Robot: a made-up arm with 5 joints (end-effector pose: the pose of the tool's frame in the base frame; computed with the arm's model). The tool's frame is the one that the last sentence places.
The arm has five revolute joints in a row. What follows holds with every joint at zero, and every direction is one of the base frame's. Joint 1 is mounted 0.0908 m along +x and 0.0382 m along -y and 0.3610 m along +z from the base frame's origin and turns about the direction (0.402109, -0.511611, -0.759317), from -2.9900 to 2.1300 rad. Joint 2 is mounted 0.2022 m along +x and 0.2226 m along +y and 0.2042 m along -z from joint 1 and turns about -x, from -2.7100 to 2.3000 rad. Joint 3 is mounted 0.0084 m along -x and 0.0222 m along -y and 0.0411 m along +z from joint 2 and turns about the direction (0.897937, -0.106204, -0.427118), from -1.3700 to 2.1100 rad. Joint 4 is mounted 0.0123 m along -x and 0.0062 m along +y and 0.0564 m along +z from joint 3 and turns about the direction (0.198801, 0.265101, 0.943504), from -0.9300 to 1.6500 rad. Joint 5 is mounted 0.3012 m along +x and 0.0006 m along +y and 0.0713 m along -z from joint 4 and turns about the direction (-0.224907, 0.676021, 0.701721), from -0.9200 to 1.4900 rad. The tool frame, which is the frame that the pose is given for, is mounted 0.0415 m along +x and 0.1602 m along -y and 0.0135 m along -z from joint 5; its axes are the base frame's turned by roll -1.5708, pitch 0.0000 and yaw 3.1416 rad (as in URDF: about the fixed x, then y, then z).
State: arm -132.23 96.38 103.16 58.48 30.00
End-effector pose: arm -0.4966 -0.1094 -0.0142 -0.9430 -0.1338 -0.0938 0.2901
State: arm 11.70 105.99 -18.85 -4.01 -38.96
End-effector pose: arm 0.6027 0.1895 0.3783 0.1675 -0.1791 -0.9519 0.1838
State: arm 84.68 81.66 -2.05 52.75 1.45
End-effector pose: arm 0.5930 -0.4220 0.3722 -0.0185 -0.5977 0.7161 0.3600
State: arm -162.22 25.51 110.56 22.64 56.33
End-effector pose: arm -0.2208 -0.3061 -0.0777 0.9649 -0.1069 0.1234 0.2059
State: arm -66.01 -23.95 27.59 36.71 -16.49
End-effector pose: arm 0.0976 0.2590 -0.1749 0.4834 -0.7875 0.3764 0.0673
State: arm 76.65 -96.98 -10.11 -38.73 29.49
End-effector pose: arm 0.7249 -0.3361 0.1836 0.3818 0.8833 0.1840 0.2005
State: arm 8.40 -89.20 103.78 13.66 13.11
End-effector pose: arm 0.6477 0.2918 0.0542 -0.1605 -0.6606 -0.7296 0.0747
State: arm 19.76 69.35 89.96 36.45 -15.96
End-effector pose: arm 0.6443 0.0052 0.3609 0.3451 0.7809 -0.4900 0.1761
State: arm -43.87 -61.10 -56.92 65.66 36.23
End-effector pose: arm -0.0818 0.4538 -0.0904 -0.8886 0.1289 -0.1683 0.4068
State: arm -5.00 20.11 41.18 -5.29 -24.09
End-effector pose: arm 0.4933 -0.0458 0.1248 -0.3406 -0.7575 0.5481 0.0988
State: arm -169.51 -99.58 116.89 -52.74 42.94
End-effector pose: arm -0.2777 -0.4777 0.6532 -0.1830 -0.0522 0.2366 0.9528
